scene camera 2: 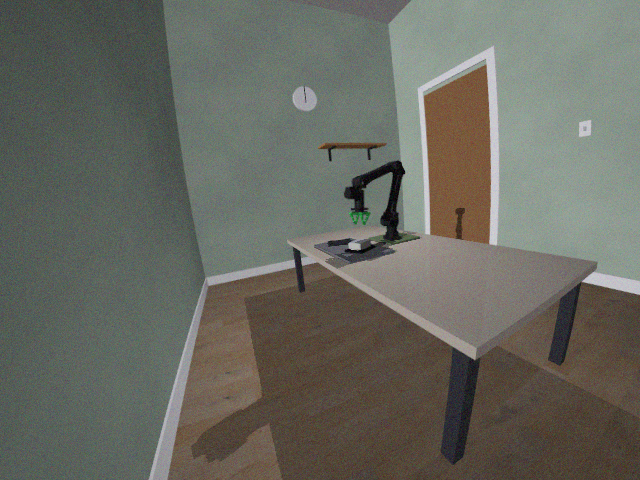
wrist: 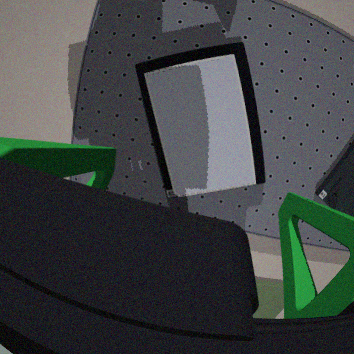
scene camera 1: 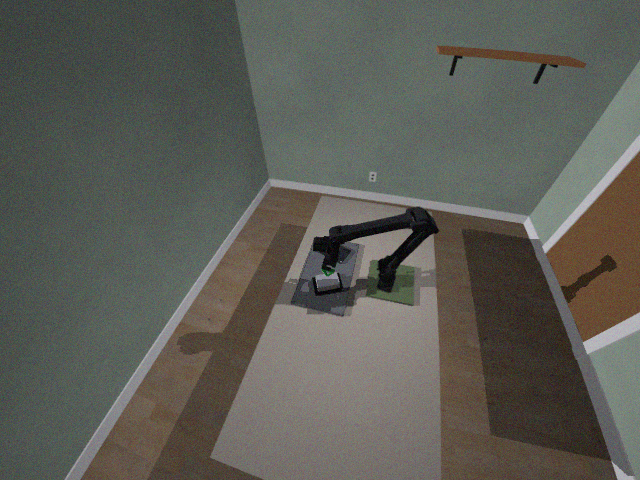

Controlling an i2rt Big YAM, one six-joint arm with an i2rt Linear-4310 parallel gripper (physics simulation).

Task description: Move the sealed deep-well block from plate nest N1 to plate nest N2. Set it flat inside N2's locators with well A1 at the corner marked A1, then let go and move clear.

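Where they show: gripper, fingertip midpoint: (scene camera 2: 359, 224) (wrist: 202, 181) (scene camera 1: 329, 269); arm's base at its link origin: (scene camera 2: 392, 238) (scene camera 1: 386, 282).
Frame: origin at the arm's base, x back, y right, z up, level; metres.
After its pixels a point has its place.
The pale, sealed deep-well block (scene camera 1: 328, 282) @(x -0.296, y -0.167, z 0.055 m) (scene camera 2: 359, 244) @(x -0.338, y -0.215, z 0.049 m) (wrist: 225, 125) @(x -0.320, y -0.133, z 0.054 m) sits inside a black-rimmed nest (wrist: 253, 117) @(x -0.337, y -0.103, z 0.013 m) and looks flat. Its far and side edges lie within the rim in the wrist view. Another dark nest (scene camera 1: 345, 253) @(x -0.294, y 0.103, z 0.012 m) (scene camera 2: 339, 241) @(x -0.361, y 0.105, z 0.013 m) (wrist: 342, 185) @(x -0.321, y 0.054, z 0.013 m) lies nearby, with no block visible on it. I cannot read which is N1 or N2, nor find well A1. My gripper (scene camera 1: 327, 271) @(x -0.299, y -0.144, z 0.152 m) (scene camera 2: 360, 219) @(x -0.299, y -0.144, z 0.152 m) (wrist: 202, 181) @(x -0.299, y -0.144, z 0.152 m) is open and empty, fingers pointing down, above the block and apart from it. Its black body covers the lower part of the wrist view.
Both nests stand on a grey perforated plate (scene camera 1: 334, 303) @(x -0.225, y -0.246, z 0.001 m) (scene camera 2: 327, 250) @(x -0.491, y -0.048, z 0.001 m) (wrist: 295, 120) @(x -0.358, y -0.051, z 0.001 m) on the long table (scene camera 1: 351, 372) @(x -0.019, y -0.539, z -0.012 m) (scene camera 2: 439, 279) @(x -0.216, y -0.724, z -0.012 m). The arm's base stands on a green mat (scene camera 1: 403, 295) @(x 0.112, y -0.047, z 0.000 m) (scene camera 2: 410, 238) @(x 0.099, y -0.077, z -0.003 m) beside that plate. A wall shelf (scene camera 1: 506, 54) (scene camera 2: 352, 145) is mounted beyond the table.
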